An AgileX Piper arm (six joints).
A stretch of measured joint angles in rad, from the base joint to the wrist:
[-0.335 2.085 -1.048 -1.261 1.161 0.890]
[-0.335 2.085 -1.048 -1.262 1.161 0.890]
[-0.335 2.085 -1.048 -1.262 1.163 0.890]
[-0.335 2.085 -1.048 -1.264 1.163 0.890]
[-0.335 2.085 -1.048 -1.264 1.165 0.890]
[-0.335 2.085 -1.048 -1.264 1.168 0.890]
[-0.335 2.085 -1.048 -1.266 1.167 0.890]
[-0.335 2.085 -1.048 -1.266 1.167 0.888]
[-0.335 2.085 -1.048 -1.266 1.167 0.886]
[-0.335 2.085 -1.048 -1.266 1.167 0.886]
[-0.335 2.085 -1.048 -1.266 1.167 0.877]
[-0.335 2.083 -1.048 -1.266 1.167 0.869]
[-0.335 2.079 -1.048 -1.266 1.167 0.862]
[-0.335 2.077 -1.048 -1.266 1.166 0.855]
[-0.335 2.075 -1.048 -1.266 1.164 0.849]
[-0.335 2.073 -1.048 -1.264 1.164 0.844]
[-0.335 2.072 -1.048 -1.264 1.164 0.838]
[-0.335 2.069 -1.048 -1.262 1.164 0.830]
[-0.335 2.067 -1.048 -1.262 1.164 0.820]
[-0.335 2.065 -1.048 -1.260 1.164 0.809]
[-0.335 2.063 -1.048 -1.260 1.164 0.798]
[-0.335 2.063 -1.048 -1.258 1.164 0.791]
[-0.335 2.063 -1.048 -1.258 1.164 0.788]
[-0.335 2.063 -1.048 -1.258 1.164 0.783]
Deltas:
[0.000 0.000 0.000 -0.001 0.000 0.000]
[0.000 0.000 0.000 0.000 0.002 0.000]
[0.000 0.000 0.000 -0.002 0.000 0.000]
[0.000 0.000 0.000 0.000 0.002 0.000]
[0.000 0.000 0.000 0.000 0.003 0.000]
[0.000 0.000 0.000 -0.002 -0.001 0.000]
[0.000 0.000 0.000 0.000 0.000 -0.002]
[0.000 0.000 0.000 0.000 0.000 -0.002]
[0.000 0.000 0.000 0.000 0.000 0.000]
[0.000 0.000 0.000 0.000 0.000 -0.009]
[0.000 -0.002 0.000 0.000 0.000 -0.008]
[0.000 -0.004 0.000 0.000 0.000 -0.007]
[0.000 -0.002 0.000 0.000 -0.001 -0.007]
[0.000 -0.002 0.000 0.000 -0.002 -0.006]
[0.000 -0.002 0.000 0.002 0.000 -0.005]
[0.000 -0.001 0.000 0.000 0.000 -0.006]
[0.000 -0.003 0.000 0.002 0.000 -0.008]
[0.000 -0.002 0.000 0.000 0.000 -0.010]
[0.000 -0.002 0.000 0.002 0.000 -0.011]
[0.000 -0.002 0.000 0.000 0.000 -0.011]
[0.000 0.000 0.000 0.002 0.000 -0.007]
[0.000 0.000 0.000 0.000 0.000 -0.003]
[0.000 0.000 0.000 0.000 0.000 -0.005]

